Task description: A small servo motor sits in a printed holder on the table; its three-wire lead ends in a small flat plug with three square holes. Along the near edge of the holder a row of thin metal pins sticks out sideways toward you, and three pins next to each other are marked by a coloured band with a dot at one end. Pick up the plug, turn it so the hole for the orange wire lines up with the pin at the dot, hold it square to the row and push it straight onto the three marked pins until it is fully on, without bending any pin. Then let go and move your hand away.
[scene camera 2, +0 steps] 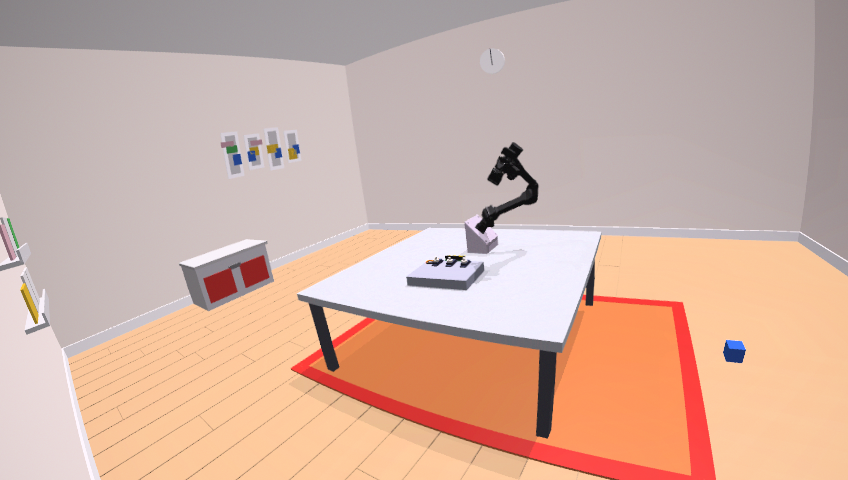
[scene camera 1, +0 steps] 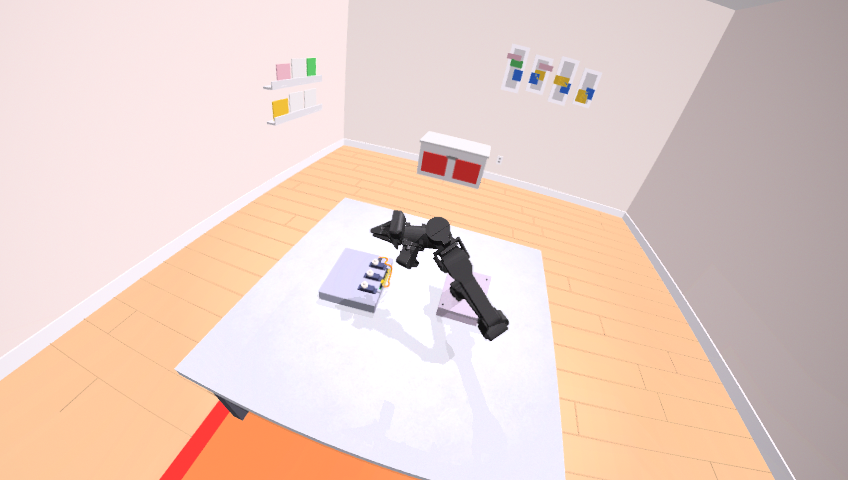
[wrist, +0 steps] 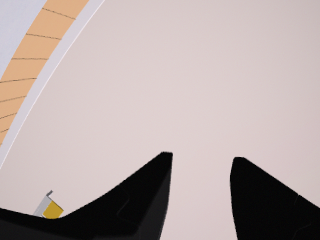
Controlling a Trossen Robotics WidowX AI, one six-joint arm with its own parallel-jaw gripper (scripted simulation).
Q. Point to a grey printed holder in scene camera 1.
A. At 340,287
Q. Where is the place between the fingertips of the gripper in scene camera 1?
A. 371,232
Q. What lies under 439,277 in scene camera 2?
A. A grey printed holder.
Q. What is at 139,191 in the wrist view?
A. The gripper.
